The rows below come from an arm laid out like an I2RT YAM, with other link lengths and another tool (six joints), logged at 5 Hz.
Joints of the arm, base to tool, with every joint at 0 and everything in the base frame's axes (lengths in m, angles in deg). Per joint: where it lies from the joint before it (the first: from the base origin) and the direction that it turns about. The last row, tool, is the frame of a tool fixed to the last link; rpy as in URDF.
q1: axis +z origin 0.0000 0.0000 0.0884
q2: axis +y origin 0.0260 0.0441 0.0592
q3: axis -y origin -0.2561 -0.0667 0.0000
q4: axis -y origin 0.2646 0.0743 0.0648
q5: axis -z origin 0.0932 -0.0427 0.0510
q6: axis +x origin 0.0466 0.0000 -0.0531
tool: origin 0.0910 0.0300 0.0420 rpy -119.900 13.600 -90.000
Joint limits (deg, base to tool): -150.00..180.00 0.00..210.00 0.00..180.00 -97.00..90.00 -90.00..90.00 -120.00..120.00
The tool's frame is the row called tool.
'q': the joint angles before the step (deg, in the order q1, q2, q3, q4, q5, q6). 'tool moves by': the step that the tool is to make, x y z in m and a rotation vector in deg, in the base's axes. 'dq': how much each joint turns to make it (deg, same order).
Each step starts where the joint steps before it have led.
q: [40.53 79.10 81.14 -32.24 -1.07 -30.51]
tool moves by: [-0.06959 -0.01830 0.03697 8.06 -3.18 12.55]
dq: [0.24 -12.75 -7.91 2.62 -12.82 -1.88]
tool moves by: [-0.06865 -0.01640 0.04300 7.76 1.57 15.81]
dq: [0.03 -6.57 0.55 -2.84 -17.20 0.98]
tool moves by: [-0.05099 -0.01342 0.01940 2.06 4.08 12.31]
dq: [1.39 -2.18 2.72 -6.27 -11.71 0.54]
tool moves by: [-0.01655 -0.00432 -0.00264 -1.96 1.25 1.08]
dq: [1.98 -1.32 0.80 -4.57 1.04 -0.29]
